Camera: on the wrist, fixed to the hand. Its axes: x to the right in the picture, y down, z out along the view.
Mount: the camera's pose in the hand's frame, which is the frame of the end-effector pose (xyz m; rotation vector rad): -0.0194 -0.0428 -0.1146 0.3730 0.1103 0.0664
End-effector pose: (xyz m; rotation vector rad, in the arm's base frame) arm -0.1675 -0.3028 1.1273 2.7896 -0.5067 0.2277
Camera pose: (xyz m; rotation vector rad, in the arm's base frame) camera -0.1814 -0.2222 1.2203 -2.9902 0.5619 -0.5197
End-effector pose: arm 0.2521 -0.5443 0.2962 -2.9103 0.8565 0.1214
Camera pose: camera 0.2645 -0.5123 0.4152 -2.5598 0.8834 -0.1770
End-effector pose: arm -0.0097 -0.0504 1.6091 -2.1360 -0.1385 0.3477
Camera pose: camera 0.0076 -0.1225 1.7083 -1.7874 0.0581 0.2696
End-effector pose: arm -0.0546 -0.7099 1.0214 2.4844 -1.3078 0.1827
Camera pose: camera -0.0262 -0.6330 1.1142 2.6833 -1.4181 0.6226
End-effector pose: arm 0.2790 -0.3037 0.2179 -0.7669 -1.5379 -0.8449
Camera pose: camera 0.3048 -0.4240 0.2033 -0.4871 -1.5049 -0.5202
